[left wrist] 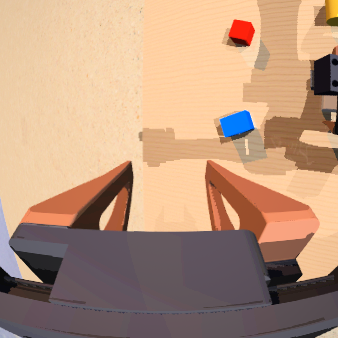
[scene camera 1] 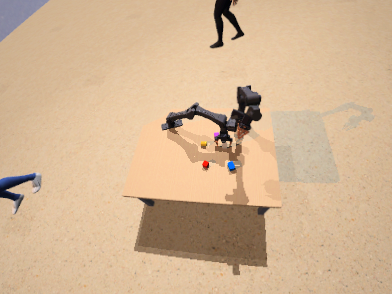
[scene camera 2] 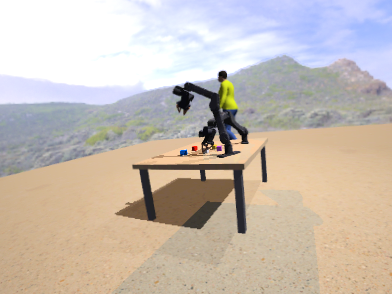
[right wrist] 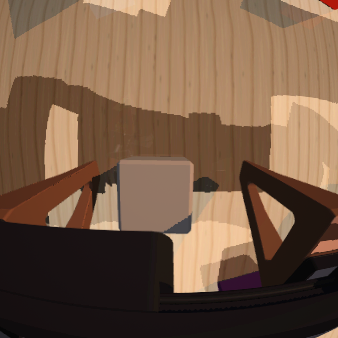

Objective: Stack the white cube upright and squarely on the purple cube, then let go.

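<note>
The white cube stands upright on the table, between the spread fingers of my right gripper. That gripper is open and low over the table, with a gap on each side of the cube, smaller on the picture's left in the right wrist view. The purple cube lies beside them; a strip of it shows at the bottom of the right wrist view, the rest hidden by the gripper. My left gripper is partly open and empty, high above the table.
A blue block, a red cube and a yellow cylinder lie on the table. In scene camera 1 the left arm hangs close beside the right gripper. Arm shadows cross the table.
</note>
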